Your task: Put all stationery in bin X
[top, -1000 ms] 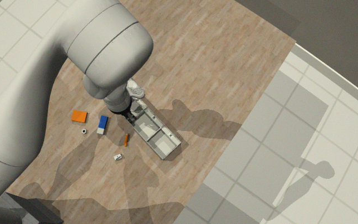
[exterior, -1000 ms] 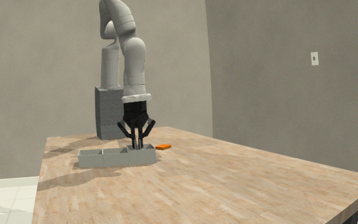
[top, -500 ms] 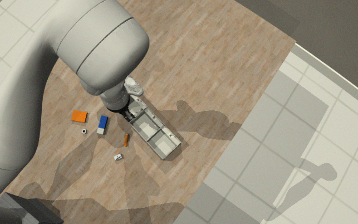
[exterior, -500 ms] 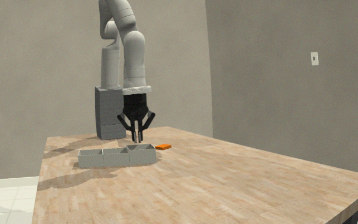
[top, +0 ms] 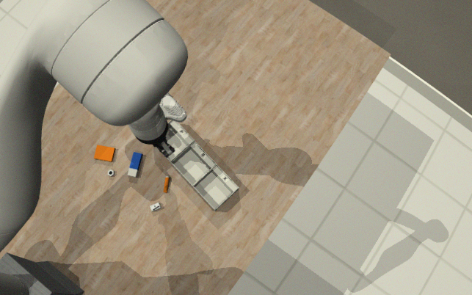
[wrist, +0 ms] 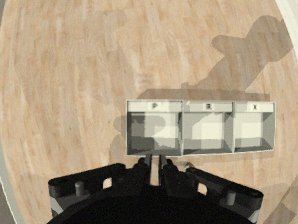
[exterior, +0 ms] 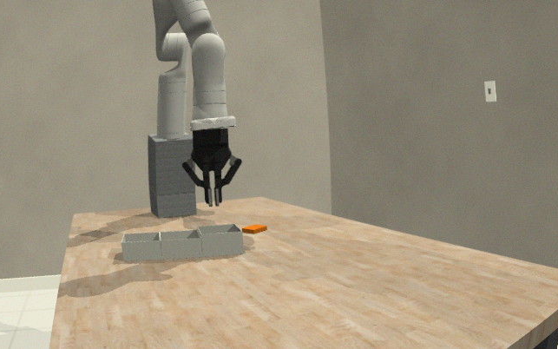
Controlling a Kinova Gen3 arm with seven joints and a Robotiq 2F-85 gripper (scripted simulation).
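The blue flat thing lies 80 mm behind my hand, 40 mm to the left of it and 100 mm below it. From my hand the other things lie so: orange stick (70 mm behind, 50 mm to the right, 100 mm below); then flat orange block (100 mm behind, 140 mm to the left, 100 mm below); then black ring-like part (130 mm behind, 90 mm to the left, 100 mm below).
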